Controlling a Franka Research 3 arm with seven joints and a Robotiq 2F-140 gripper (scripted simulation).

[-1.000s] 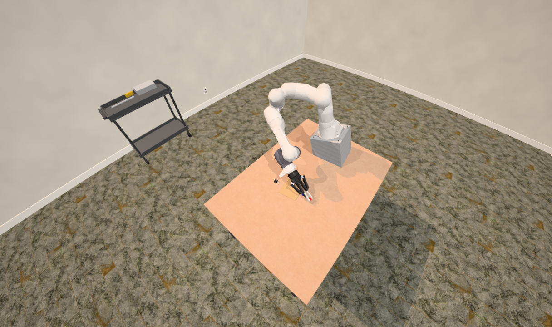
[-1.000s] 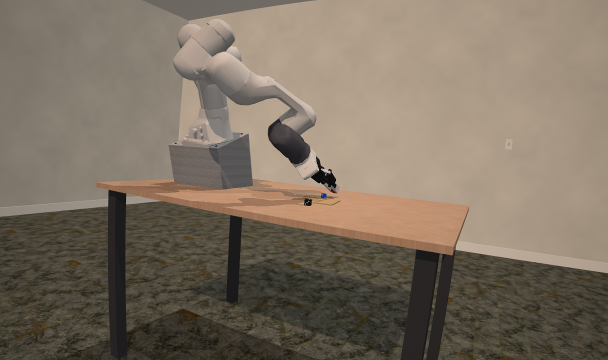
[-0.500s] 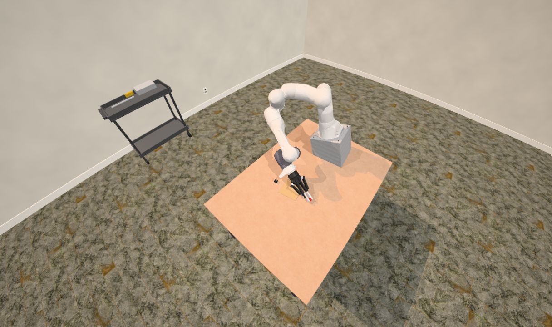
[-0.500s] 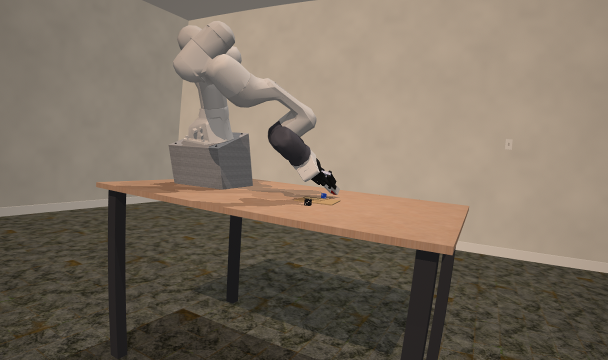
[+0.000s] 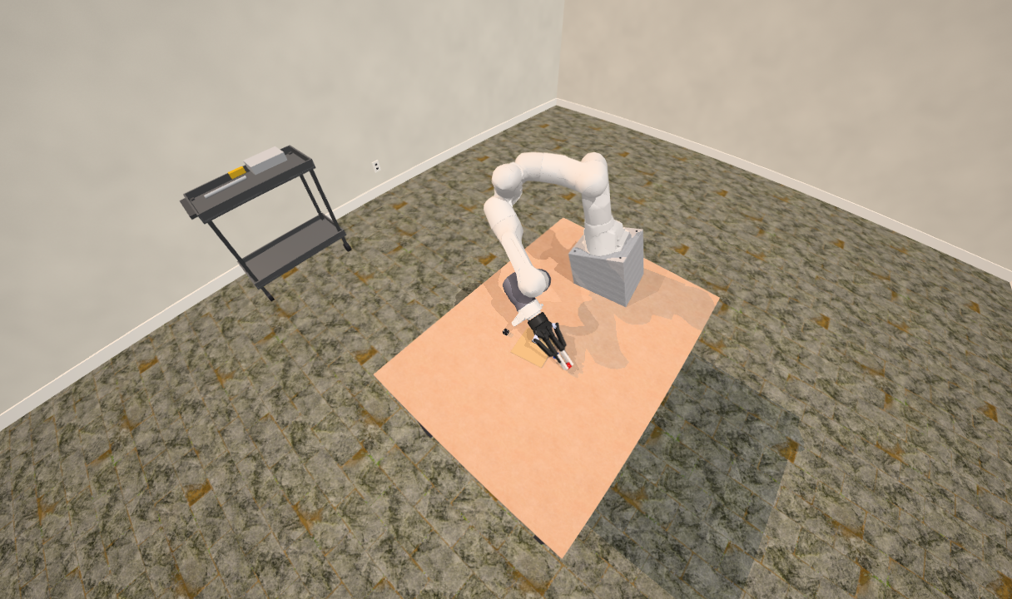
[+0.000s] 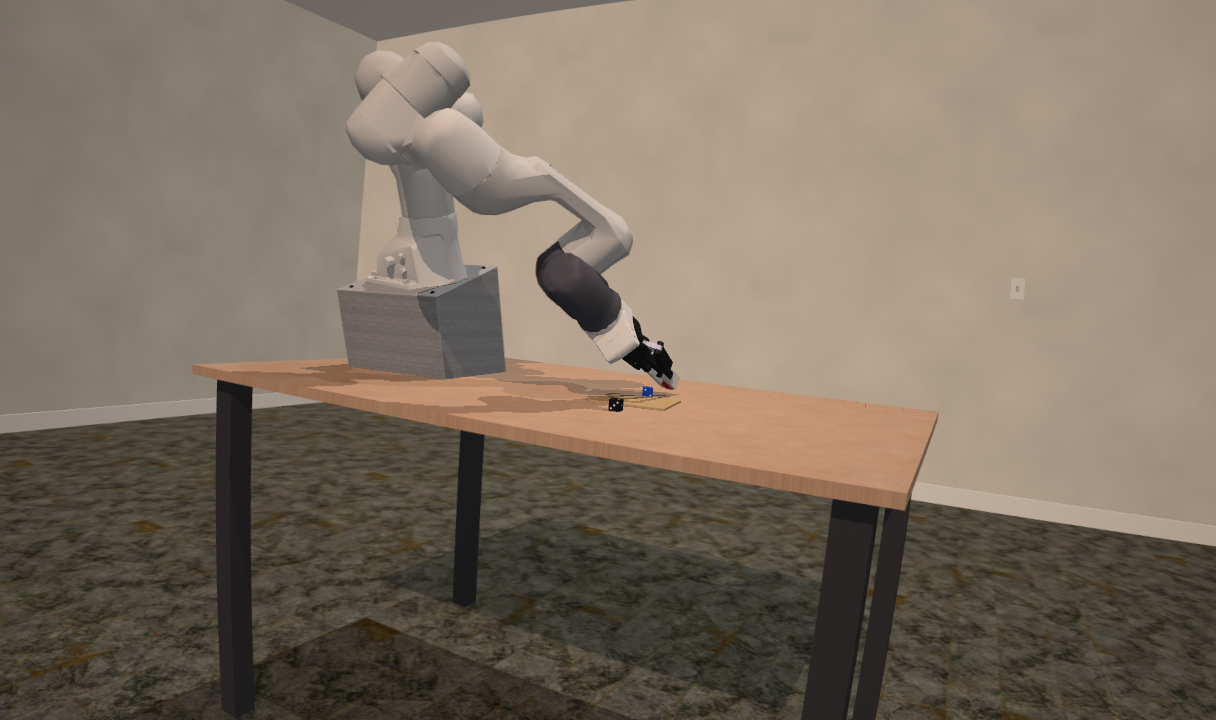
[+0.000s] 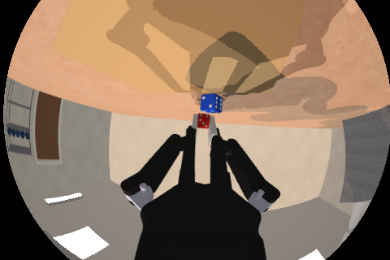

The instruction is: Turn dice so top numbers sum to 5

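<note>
The red die lies 20 mm to the left of my hand and 20 mm below it. Also, from my hand: blue die (20 mm behind, 40 mm to the right, 30 mm below); black die (20 mm ahead, 270 mm to the right, 30 mm below); tan mat (140 mm to the right, 40 mm below).
</note>
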